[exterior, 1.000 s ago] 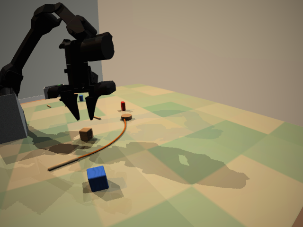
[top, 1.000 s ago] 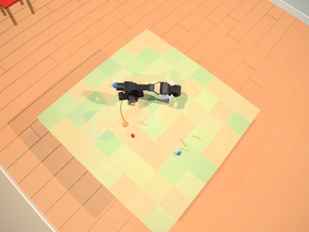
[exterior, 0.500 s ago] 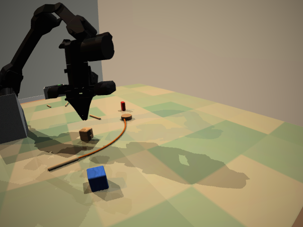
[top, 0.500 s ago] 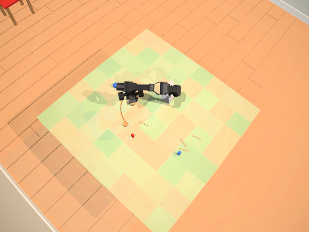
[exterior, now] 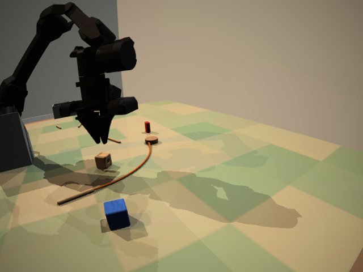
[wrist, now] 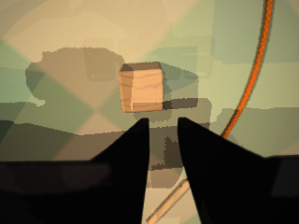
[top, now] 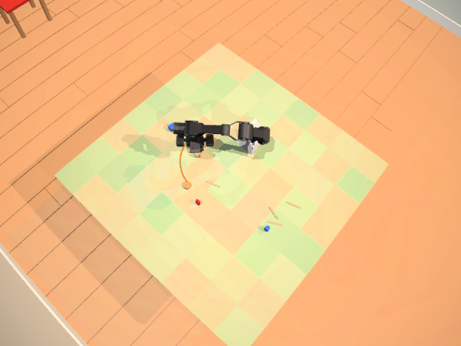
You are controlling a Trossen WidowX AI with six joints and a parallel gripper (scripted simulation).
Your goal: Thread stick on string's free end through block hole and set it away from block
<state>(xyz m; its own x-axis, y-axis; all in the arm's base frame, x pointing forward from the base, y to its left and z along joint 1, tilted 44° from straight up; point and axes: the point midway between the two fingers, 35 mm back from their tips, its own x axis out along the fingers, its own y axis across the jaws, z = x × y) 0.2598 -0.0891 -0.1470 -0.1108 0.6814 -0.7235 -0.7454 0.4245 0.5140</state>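
Now: the wooden block 10 mm to the left of my gripper tip and 50 mm below it. From my gripper tip the other things lie so: round wooden button 160 mm ahead, 110 mm to the left, 60 mm below; blue cube 10 mm behind, 210 mm to the right, 50 mm below; thin wooden stick 60 mm behind, 100 mm to the right, 60 mm below.
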